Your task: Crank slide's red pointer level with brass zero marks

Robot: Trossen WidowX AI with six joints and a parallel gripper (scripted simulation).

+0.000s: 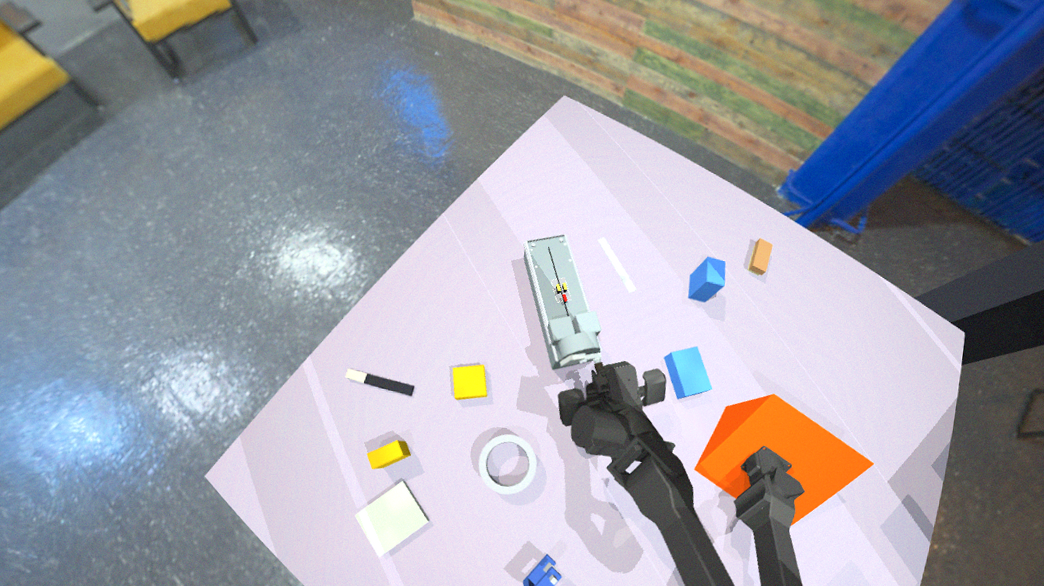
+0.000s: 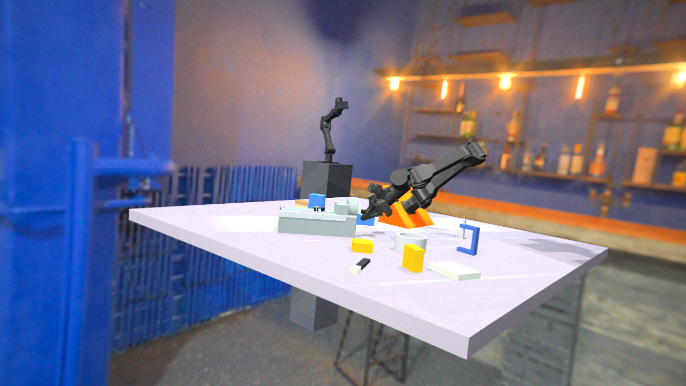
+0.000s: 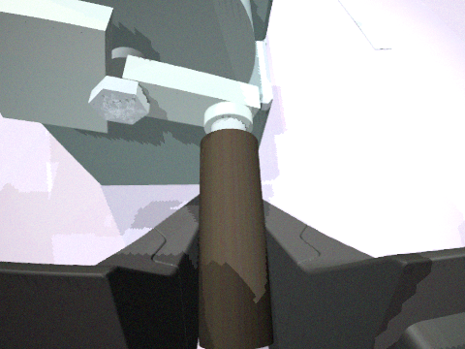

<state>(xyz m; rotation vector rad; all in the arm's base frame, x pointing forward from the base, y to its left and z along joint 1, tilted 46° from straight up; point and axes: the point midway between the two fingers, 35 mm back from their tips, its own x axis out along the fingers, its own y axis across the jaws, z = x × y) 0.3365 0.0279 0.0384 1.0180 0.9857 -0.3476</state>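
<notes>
Now: gripper tip 13 cm short of the red pointer, 7 cm to the left of it and 3 cm below it. Also, from my gripper tip: brown crank handle (3 cm above, 1 cm to the left, 1 cm behind); then metal strip (25 cm to the right, 9 cm ahead, 5 cm below); then blue clamp (35 cm to the left, 12 cm behind).
</notes>
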